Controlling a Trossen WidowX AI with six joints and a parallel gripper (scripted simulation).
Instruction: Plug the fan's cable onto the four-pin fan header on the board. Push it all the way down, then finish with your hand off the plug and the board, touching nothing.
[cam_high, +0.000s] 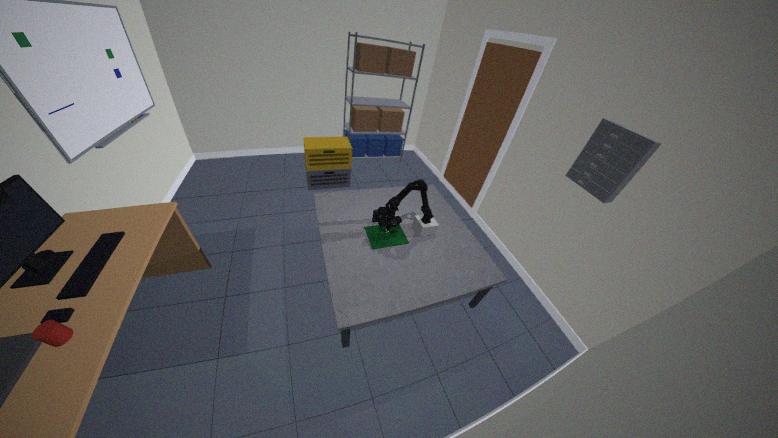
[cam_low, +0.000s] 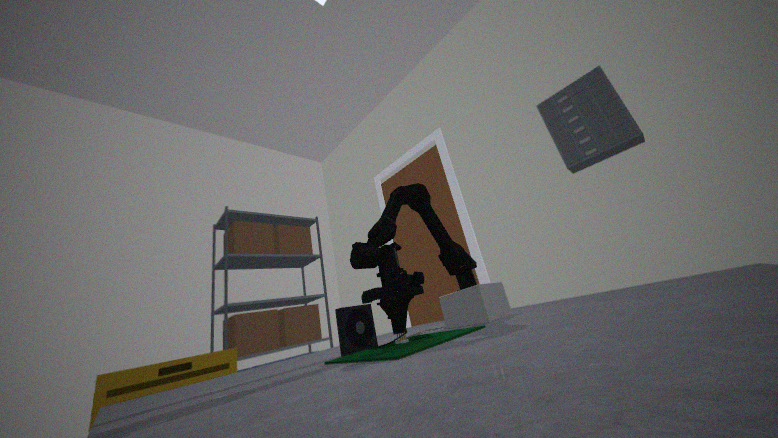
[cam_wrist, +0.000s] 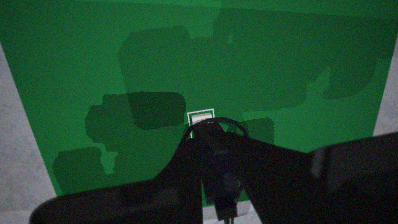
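Now: gripper tip 4 cm above the white four-pin fan header and 1 cm to the left of it. The rest, counted from my gripper tip: dark fan plug 1 cm to the right, 1 cm above; black fan 14 cm to the right, 2 cm above; green board 5 cm below, 3 cm to the left, 3 cm ahead.
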